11 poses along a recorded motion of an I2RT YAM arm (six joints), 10 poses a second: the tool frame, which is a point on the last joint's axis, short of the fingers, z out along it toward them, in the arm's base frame.
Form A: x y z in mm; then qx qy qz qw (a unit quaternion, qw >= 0).
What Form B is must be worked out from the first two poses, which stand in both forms.
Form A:
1: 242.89, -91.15, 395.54, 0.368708, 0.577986, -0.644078, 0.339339
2: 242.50, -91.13, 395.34, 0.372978, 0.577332, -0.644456, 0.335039
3: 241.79, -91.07, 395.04, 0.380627, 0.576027, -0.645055, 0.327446
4: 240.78, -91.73, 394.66, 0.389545, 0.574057, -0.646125, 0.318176
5: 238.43, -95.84, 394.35, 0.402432, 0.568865, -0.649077, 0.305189
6: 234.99, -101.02, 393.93, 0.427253, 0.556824, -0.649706, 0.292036
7: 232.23, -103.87, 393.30, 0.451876, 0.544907, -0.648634, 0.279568
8: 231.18, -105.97, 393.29, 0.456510, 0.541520, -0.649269, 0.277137
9: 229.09, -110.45, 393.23, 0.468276, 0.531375, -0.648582, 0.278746
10: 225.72, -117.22, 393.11, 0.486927, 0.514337, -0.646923, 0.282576
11: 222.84, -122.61, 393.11, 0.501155, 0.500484, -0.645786, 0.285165
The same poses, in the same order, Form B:
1: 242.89, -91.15, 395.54, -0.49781, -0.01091, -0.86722, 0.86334, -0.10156, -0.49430
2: 242.50, -91.13, 395.34, -0.49727, -0.00117, -0.86759, 0.86250, -0.10887, -0.49421
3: 241.79, -91.07, 395.04, -0.49580, 0.01606, -0.86829, 0.86094, -0.12194, -0.49387
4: 240.78, -91.73, 394.66, -0.49404, 0.03608, -0.86869, 0.85840, -0.13845, -0.49394
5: 238.43, -95.84, 394.35, -0.48982, 0.06168, -0.86964, 0.85404, -0.16650, -0.49284
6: 234.99, -101.02, 393.93, -0.46434, 0.09633, -0.88040, 0.85528, -0.20932, -0.47400
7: 232.23, -103.87, 393.30, -0.43530, 0.12979, -0.89088, 0.85514, -0.24984, -0.45423
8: 231.18, -105.97, 393.29, -0.42959, 0.13455, -0.89295, 0.85429, -0.25990, -0.45015
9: 229.09, -110.45, 393.23, -0.40604, 0.13608, -0.90367, 0.85924, -0.27988, -0.42822
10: 225.72, -117.22, 393.11, -0.36611, 0.13528, -0.92069, 0.86650, -0.31122, -0.39029
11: 222.84, -122.61, 393.11, -0.33505, 0.13333, -0.93272, 0.86995, -0.33639, -0.36059
